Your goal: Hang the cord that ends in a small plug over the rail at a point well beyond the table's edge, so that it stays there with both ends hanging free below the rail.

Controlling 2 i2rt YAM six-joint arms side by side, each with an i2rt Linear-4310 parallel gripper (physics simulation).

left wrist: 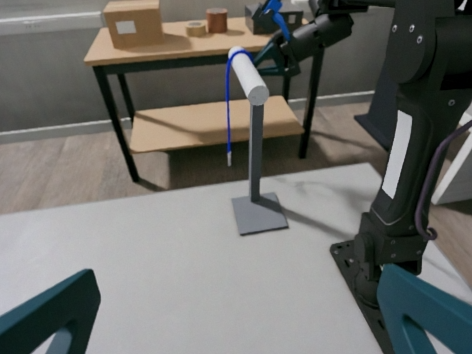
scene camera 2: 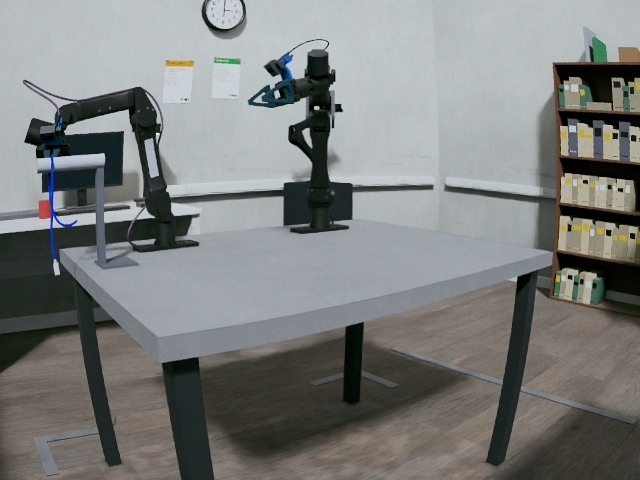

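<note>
The blue cord lies over the white rail near its far end, out past the table's edge. Its small white plug hangs free below the rail on one side. In the scene view the other end hangs behind, curling at its tip. My right gripper is beside the rail's top, shut on the cord; its fingertips are partly hidden by the rail. My left gripper is open and empty, high over the table, away from the rail.
The rail's grey post stands on a square base near the edge of the grey table. A wooden side table with a carton stands beyond.
</note>
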